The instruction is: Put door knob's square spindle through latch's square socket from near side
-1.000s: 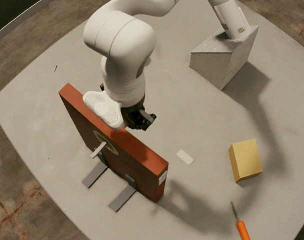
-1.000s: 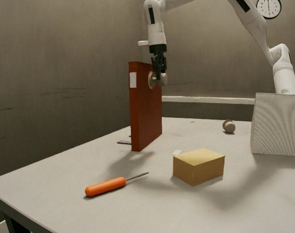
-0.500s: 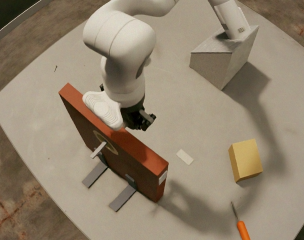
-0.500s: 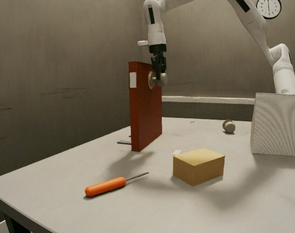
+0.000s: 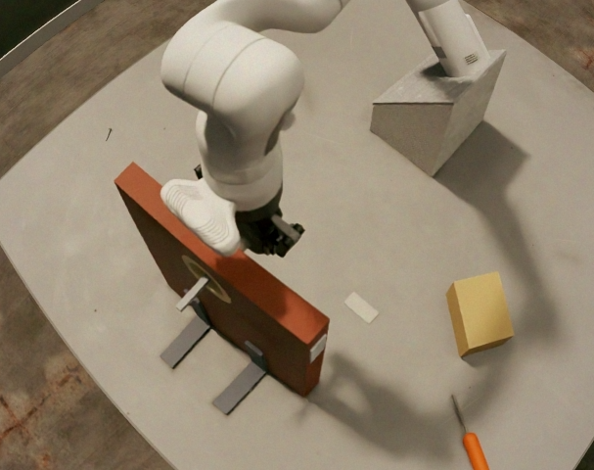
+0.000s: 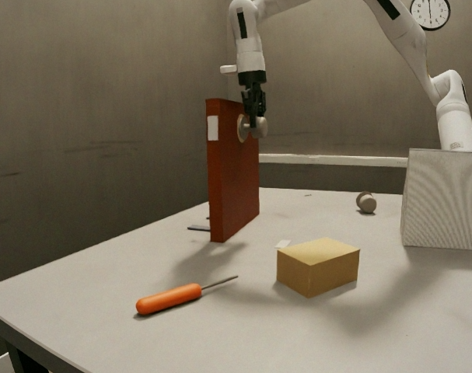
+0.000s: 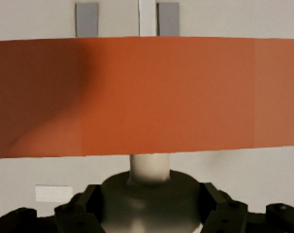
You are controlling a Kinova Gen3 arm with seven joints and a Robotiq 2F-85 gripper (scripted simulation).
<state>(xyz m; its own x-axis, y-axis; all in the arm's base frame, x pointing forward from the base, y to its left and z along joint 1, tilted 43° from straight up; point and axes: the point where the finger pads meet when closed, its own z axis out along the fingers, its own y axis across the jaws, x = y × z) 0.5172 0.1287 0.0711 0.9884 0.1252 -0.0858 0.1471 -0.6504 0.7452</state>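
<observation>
Right now the door knob is 40 mm ahead of my hand and 10 mm below it. The rest, counted from my hand: tan box (260 mm to the left, 260 mm below, 250 mm behind); orange screwdriver (420 mm to the left, 280 mm below, 90 mm behind); white slip (290 mm below, 120 mm behind, 100 mm to the left).
</observation>
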